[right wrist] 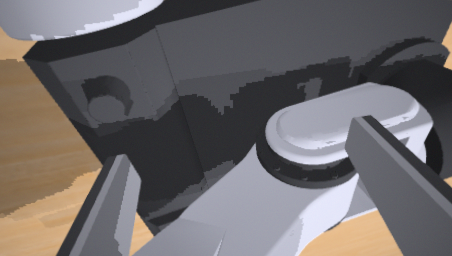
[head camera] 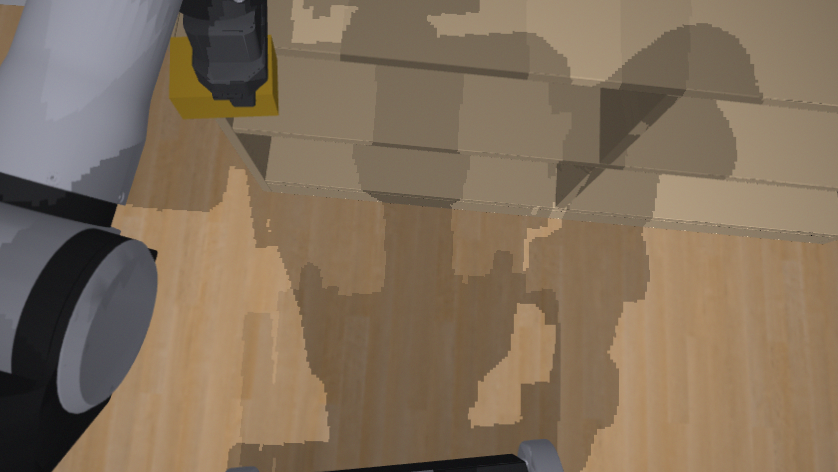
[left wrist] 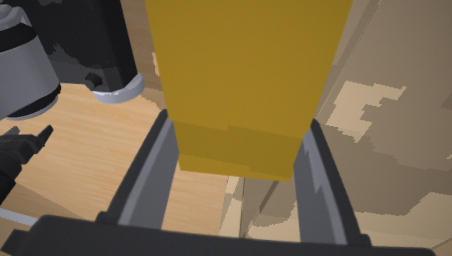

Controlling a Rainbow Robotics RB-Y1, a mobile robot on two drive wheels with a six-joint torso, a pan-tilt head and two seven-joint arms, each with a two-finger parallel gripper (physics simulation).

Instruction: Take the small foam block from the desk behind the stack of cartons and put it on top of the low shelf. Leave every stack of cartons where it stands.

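Pixels of known places: left gripper, fingertip midpoint: (head camera: 244, 71) (left wrist: 237, 127); right gripper, fingertip midpoint: (right wrist: 239, 150) (left wrist: 34, 127); robot's base, origin of the base link: (left wrist: 112, 9).
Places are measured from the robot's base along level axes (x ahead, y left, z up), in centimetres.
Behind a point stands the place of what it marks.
The yellow foam block (head camera: 181, 82) {z 74.5, x 50.6, y 15.8 cm} (left wrist: 245, 65) {z 74.4, x 52.3, y 14.4 cm} is between the fingers of my left gripper (head camera: 234, 102) (left wrist: 237, 127) {z 73.1, x 52.1, y 10.5 cm}, which is shut on it. In the head camera the block overlaps the left front corner of the low shelf (head camera: 791, 64) {z 61.1, x 55.9, y -51.5 cm} (left wrist: 425, 50) {z 61.1, x 67.9, y 11.3 cm}; its height over the shelf is hard to tell. My right gripper (right wrist: 239, 150) {z 41.9, x -10.1, y -23.3 cm} is open, with no object between its fingers; its small dark fingers also show at the left of the left wrist view. The desk and the cartons do not show.
The shelf's open compartments face the wooden floor (head camera: 381, 351) {z 0.1, x 28.5, y 0.3 cm} in the head camera. The robot's dark base (left wrist: 85, 35) {z 19.1, x 0.5, y -3.4 cm} (right wrist: 225, 45) {z 16.9, x -15.9, y -18.0 cm} stands at the upper left of the left wrist view and behind the right fingers in the right wrist view.
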